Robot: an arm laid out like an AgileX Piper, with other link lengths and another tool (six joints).
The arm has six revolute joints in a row. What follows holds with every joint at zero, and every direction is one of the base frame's.
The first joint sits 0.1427 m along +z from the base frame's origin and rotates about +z.
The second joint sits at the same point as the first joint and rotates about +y.
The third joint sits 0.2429 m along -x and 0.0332 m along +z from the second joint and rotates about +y.
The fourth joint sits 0.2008 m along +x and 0.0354 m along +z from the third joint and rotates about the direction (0.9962, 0, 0.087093).
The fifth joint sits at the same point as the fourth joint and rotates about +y.
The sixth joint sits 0.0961 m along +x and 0.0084 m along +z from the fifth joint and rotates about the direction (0.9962, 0, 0.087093).
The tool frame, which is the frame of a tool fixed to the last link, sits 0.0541 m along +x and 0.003 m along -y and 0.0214 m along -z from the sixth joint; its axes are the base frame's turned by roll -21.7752, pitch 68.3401 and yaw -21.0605 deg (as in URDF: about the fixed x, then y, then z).
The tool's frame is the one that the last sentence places.
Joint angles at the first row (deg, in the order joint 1, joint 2, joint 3, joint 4, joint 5, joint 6):
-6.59, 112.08, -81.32, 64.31, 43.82, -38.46
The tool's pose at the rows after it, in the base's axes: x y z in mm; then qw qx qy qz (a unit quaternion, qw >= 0):
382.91 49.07 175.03 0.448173 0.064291 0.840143 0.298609
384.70 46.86 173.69 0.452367 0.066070 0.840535 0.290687
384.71 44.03 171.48 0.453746 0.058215 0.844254 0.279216
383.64 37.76 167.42 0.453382 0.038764 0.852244 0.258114
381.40 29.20 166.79 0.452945 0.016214 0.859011 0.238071
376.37 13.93 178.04 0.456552 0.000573 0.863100 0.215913
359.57 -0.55 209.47 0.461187 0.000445 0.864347 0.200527
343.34 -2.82 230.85 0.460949 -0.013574 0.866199 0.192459
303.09 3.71 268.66 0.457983 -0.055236 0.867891 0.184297
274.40 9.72 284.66 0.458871 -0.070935 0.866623 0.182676
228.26 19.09 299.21 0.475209 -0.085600 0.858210 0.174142
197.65 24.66 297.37 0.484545 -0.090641 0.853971 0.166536
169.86 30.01 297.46 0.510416 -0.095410 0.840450 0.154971
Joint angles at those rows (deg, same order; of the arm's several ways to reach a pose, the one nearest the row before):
-6.59, 113.02, -81.32, 64.37, 41.17, -38.46
-6.59, 113.13, -81.32, 64.09, 40.11, -38.46
-6.59, 113.13, -81.32, 62.58, 39.44, -38.47
-6.79, 113.13, -81.44, 59.17, 38.82, -38.46
-7.44, 112.71, -81.74, 55.41, 39.07, -38.46
-9.29, 110.61, -82.57, 50.43, 40.82, -36.70
-11.83, 104.84, -83.21, 44.73, 45.45, -31.54
-12.53, 100.38, -83.33, 41.16, 49.26, -29.02
-12.52, 90.74, -82.33, 36.28, 57.16, -26.48
-12.52, 84.13, -79.59, 35.01, 60.58, -25.69
-12.52, 72.48, -72.53, 34.05, 62.61, -25.17
-12.53, 64.47, -66.06, 33.49, 62.65, -25.12
-12.53, 55.88, -60.29, 33.32, 61.72, -25.13

